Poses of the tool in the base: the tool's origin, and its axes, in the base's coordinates. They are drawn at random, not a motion.
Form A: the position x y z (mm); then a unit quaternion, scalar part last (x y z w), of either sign.
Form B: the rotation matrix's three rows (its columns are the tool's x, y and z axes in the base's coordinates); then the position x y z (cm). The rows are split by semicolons. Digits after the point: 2 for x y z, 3 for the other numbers.
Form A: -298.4 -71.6 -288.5 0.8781 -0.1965 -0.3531 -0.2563
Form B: 0.673 -0.526 -0.519; -0.164 -0.791 0.589; -0.721 -0.311 -0.619; -29.84 -7.16 -28.85
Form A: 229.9 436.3 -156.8 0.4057 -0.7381 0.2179 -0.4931
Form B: -0.185 -0.384 0.905; -0.814 0.576 0.078; -0.551 -0.722 -0.419; 22.99 43.63 -15.68
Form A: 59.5 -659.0 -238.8 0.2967 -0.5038 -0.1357 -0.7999
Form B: 0.456 -0.516 0.725; -0.082 0.787 0.611; -0.886 -0.338 0.316; 5.95 -65.90 -23.88
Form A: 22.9 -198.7 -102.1 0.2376 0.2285 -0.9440 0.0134
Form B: -0.887 0.134 -0.442; 0.083 -0.895 -0.438; -0.455 -0.425 0.783; 2.29 -19.87 -10.21
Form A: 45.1 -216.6 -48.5 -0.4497 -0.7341 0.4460 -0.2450
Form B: -0.476 0.879 -0.041; 0.442 0.198 -0.875; -0.761 -0.434 -0.482; 4.51 -21.66 -4.85
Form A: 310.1 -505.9 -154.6 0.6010 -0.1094 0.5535 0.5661
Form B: 0.363 -0.758 0.541; 0.495 -0.335 -0.802; 0.789 0.559 0.254; 31.01 -50.59 -15.46
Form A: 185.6 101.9 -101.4 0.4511 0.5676 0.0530 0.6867
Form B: 0.350 0.439 0.827; 0.585 0.587 -0.559; -0.732 0.680 -0.051; 18.56 10.19 -10.14
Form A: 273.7 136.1 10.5 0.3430 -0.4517 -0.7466 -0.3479
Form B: -0.523 -0.829 -0.198; 0.210 -0.350 0.913; -0.826 0.436 0.357; 27.37 13.61 1.05
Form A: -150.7 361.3 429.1 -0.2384 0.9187 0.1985 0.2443
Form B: -0.767 -0.535 0.354; -0.341 0.808 0.481; -0.544 0.248 -0.802; -15.07 36.13 42.91
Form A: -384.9 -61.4 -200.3 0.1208 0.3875 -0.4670 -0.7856
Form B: 0.264 -0.640 -0.722; 0.827 0.535 -0.172; 0.496 -0.552 0.671; -38.49 -6.14 -20.03
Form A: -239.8 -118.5 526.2 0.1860 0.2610 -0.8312 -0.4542
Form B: -0.518 -0.658 -0.546; 0.852 -0.451 -0.265; -0.072 -0.603 0.795; -23.98 -11.85 52.62
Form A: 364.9 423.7 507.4 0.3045 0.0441 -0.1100 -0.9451
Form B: 0.972 -0.181 -0.150; 0.235 0.790 0.566; 0.016 -0.585 0.811; 36.49 42.37 50.74
